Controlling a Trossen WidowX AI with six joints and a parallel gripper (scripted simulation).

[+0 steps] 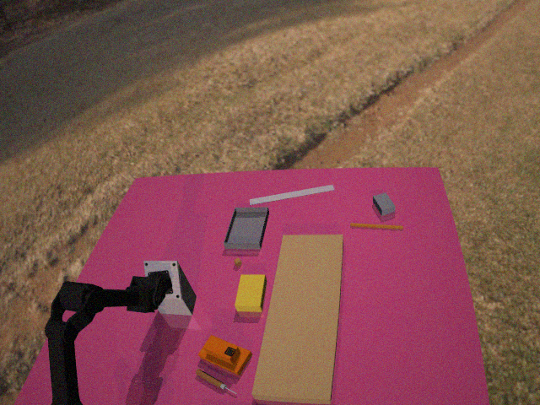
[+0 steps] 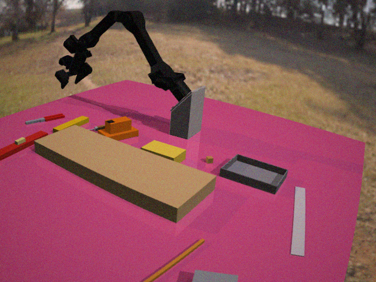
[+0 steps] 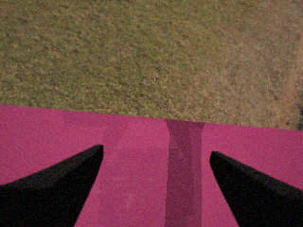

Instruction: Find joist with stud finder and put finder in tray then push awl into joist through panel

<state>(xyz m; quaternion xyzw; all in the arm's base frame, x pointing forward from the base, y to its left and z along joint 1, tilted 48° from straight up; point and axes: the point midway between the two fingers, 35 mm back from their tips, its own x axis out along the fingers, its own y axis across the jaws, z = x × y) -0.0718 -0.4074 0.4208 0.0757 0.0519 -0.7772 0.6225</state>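
Now: gripper tip 260 mm short of the yellow bar, 240 mm to the right of it and 60 mm above it. From my gripper tip the other things lie so: awl: 230 mm ahead, 350 mm to the left, 60 mm below; orange stud finder: 250 mm ahead, 430 mm to the left, 20 mm below; red-handled tool: 270 mm ahead, 100 mm to the left, 60 mm below.
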